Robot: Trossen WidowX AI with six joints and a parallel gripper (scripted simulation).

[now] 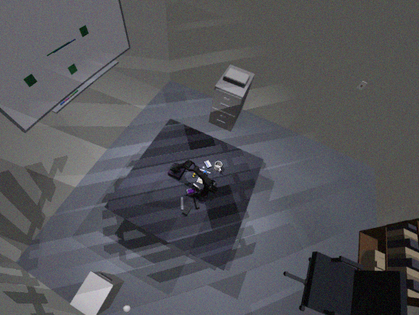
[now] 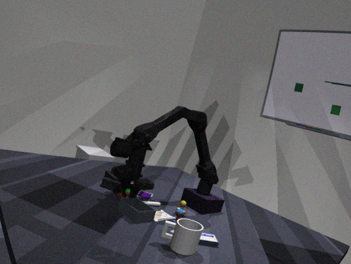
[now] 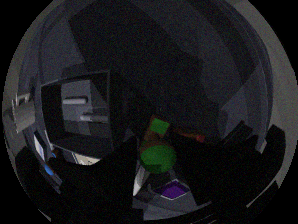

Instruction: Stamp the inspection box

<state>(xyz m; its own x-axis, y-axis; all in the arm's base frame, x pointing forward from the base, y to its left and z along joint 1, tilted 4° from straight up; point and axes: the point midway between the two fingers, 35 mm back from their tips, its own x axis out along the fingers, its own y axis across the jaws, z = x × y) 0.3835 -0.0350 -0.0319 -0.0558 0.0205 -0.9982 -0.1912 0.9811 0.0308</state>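
My gripper tip is 1 cm above the green-knobbed stamp. The rest, counted from my gripper tip: red-knobbed stamp: 4 cm to the right, 1 cm below; then dark tray: 9 cm to the left, 2 cm below, 1 cm ahead; then white card: 10 cm to the left, 9 cm behind, 3 cm below.
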